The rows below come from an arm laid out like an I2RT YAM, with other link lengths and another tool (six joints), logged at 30 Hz.
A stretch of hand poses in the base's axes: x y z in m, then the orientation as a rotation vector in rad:
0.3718, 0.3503, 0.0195, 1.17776, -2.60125, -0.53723
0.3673, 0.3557, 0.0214, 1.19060, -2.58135, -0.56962
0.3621, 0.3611, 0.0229, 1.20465, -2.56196, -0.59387
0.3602, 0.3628, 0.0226, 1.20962, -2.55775, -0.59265
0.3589, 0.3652, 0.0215, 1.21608, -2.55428, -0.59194
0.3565, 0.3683, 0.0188, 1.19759, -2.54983, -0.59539
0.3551, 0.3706, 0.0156, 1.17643, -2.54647, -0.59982
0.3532, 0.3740, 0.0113, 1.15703, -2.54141, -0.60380
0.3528, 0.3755, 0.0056, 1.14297, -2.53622, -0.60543
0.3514, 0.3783, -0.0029, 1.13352, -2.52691, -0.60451
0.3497, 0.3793, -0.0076, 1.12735, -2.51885, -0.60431
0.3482, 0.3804, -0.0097, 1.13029, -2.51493, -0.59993
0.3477, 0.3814, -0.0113, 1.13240, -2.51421, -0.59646
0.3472, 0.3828, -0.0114, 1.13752, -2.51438, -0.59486
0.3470, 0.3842, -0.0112, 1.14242, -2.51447, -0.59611
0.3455, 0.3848, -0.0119, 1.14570, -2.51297, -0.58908
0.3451, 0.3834, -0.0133, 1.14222, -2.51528, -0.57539
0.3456, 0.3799, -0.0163, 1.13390, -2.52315, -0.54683
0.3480, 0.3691, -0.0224, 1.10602, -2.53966, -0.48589
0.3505, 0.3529, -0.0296, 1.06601, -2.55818, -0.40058
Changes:
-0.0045, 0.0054, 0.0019, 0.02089, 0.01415, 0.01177
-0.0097, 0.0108, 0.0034, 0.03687, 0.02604, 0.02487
-0.0116, 0.0125, 0.0031, 0.03637, 0.02699, 0.02950
-0.0129, 0.0149, 0.0020, 0.03672, 0.02667, 0.03455
-0.0153, 0.0180, -0.0007, 0.03394, 0.03939, 0.02614
-0.0167, 0.0203, -0.0039, 0.03148, 0.05251, 0.01562
-0.0186, 0.0237, -0.0082, 0.02884, 0.06608, 0.00675
-0.0190, 0.0252, -0.0139, 0.02580, 0.07699, 0.00106
-0.0204, 0.0280, -0.0224, 0.02125, 0.08888, -0.00006
-0.0221, 0.0290, -0.0271, 0.01818, 0.09832, 0.00000
-0.0236, 0.0301, -0.0292, 0.01503, 0.09973, 0.00383
-0.0241, 0.0311, -0.0308, 0.01295, 0.09897, 0.00572
-0.0246, 0.0325, -0.0309, 0.01303, 0.09630, 0.00868
-0.0248, 0.0339, -0.0307, 0.01503, 0.09409, 0.01121
-0.0263, 0.0345, -0.0314, 0.01059, 0.09304, 0.01450
-0.0267, 0.0331, -0.0328, 0.00070, 0.09124, 0.01318
-0.0262, 0.0296, -0.0358, -0.01951, 0.08526, 0.00847
-0.0238, 0.0188, -0.0419, -0.06469, 0.07639, -0.00731
-0.0213, 0.0026, -0.0491, -0.12847, 0.06581, -0.02857

